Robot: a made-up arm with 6 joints.
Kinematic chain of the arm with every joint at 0, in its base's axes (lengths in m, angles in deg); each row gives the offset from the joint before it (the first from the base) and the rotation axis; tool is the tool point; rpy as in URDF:
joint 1: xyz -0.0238 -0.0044 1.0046 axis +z
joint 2: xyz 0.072 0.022 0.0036 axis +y
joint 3: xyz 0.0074 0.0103 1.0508 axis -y
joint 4: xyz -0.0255 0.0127 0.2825 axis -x
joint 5: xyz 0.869 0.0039 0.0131 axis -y
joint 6: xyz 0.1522 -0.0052 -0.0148 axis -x
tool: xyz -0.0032 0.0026 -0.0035 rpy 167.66 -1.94 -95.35
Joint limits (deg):
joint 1: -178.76..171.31
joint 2: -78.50..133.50
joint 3: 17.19..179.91
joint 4: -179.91..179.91
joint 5: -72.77..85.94
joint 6: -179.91..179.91
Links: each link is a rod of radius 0.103 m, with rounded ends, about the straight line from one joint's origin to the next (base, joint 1, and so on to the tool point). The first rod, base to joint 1, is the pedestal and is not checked.
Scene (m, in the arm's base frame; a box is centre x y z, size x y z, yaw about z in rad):
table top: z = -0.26
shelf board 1: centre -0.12 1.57 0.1 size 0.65 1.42 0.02 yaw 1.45
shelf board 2: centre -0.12 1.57 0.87 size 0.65 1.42 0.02 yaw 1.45
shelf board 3: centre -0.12 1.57 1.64 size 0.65 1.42 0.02 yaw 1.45
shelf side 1: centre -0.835 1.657 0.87 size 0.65 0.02 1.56 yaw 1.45
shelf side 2: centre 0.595 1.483 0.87 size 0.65 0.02 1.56 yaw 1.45
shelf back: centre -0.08 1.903 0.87 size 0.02 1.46 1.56 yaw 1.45
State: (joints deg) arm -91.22 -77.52 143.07 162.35 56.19 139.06
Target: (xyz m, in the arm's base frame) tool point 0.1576 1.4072 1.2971
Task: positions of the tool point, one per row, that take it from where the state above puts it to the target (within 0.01 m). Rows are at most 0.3 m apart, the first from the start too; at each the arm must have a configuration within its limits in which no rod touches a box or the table.
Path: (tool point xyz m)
1: 0.0690 1.3960 0.4908
2: 0.0487 1.2016 0.4853
3: 0.0289 0.9775 0.5098
4: 0.0709 1.0174 0.7710
5: 0.0958 1.0020 1.0333
6: 0.1005 0.9365 1.2971
7: 0.1769 1.0273 1.2949
8: 0.2244 1.1261 1.3116
9: 0.2342 1.2274 1.3292
10: 0.2079 1.3235 1.3290
11: 0.1576 1.4072 1.2972

